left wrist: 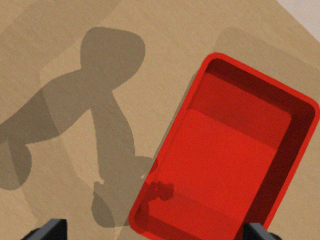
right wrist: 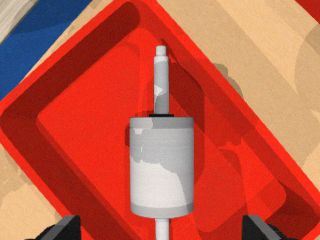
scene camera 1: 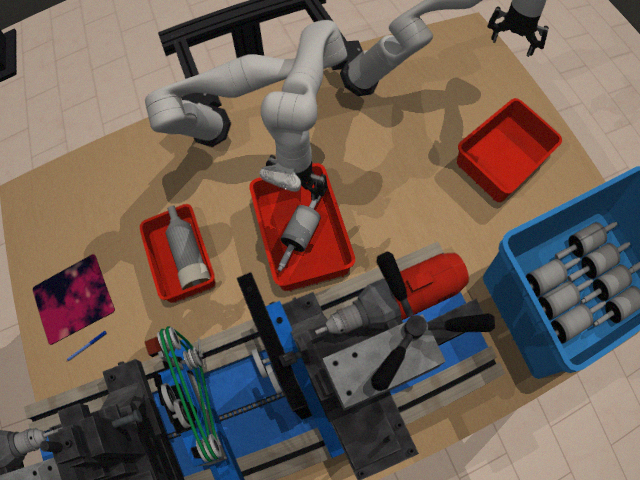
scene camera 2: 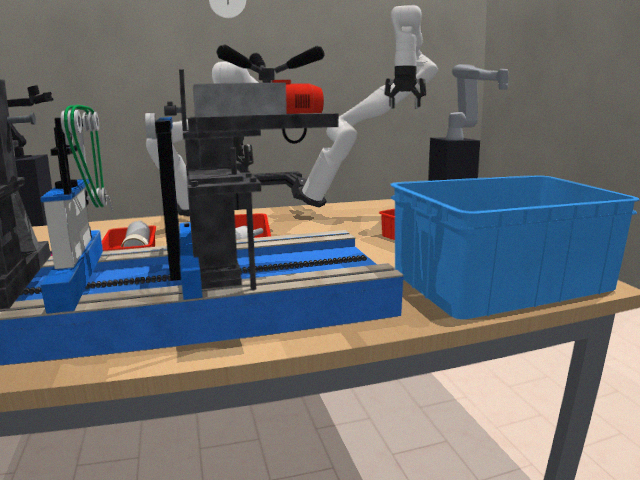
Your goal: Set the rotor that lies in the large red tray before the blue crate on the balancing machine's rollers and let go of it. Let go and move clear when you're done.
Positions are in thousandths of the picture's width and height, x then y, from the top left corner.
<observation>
blue crate: scene camera 1 835, 507; scene camera 2 762, 551; not seen in the left wrist view (out of frame); not seen in the right wrist view (out of frame)
</observation>
